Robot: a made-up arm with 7 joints. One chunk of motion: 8 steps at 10 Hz.
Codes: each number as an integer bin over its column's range. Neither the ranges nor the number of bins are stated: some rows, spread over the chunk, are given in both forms.
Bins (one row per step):
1: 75 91 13 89 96 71 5
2: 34 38 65 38 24 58 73
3: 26 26 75 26 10 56 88
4: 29 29 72 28 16 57 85
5: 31 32 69 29 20 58 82
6: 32 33 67 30 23 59 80
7: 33 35 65 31 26 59 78
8: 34 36 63 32 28 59 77
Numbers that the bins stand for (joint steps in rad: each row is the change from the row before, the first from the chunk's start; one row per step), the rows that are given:
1: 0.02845 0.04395 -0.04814 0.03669 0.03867 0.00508 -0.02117
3: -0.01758 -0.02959 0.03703 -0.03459 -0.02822 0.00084 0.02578
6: -0.01194 -0.02167 0.02604 -0.03006 -0.01811 0.00169 0.02125
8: -0.01006 -0.01827 0.02055 -0.02780 -0.01422 0.00169 0.01956
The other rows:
2: -0.01006 -0.01601 0.02329 -0.02101 -0.01733 0.00140 0.01729
4: -0.01476 -0.02619 0.03291 -0.03232 -0.02356 0.00112 0.02408
5: -0.01288 -0.02280 0.02879 -0.03119 -0.02044 0.00140 0.02238
7: -0.01100 -0.01940 0.02329 -0.02893 -0.01578 0.00169 0.02012

